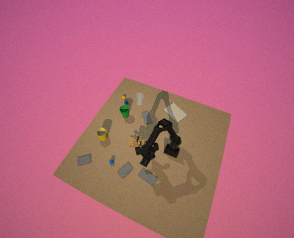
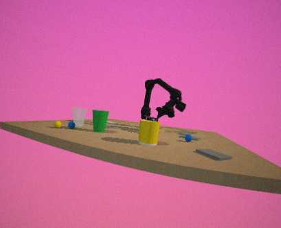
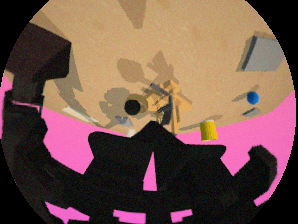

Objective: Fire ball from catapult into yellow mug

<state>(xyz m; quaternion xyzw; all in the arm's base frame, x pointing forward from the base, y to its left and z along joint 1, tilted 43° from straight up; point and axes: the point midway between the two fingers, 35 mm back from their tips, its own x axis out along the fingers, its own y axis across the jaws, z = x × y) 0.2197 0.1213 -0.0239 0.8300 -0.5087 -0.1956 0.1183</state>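
Right now my gripper tip is 10 mm past the small black ball, 50 mm to the left of it and 40 mm above it. From my gripper tip the other things lie so: yellow mug: 410 mm ahead, 30 mm to the left, 70 mm below; then green cup: 330 mm ahead, 270 mm to the right, 70 mm below; then wooden catapult: 60 mm ahead, 30 mm to the right, 50 mm below.
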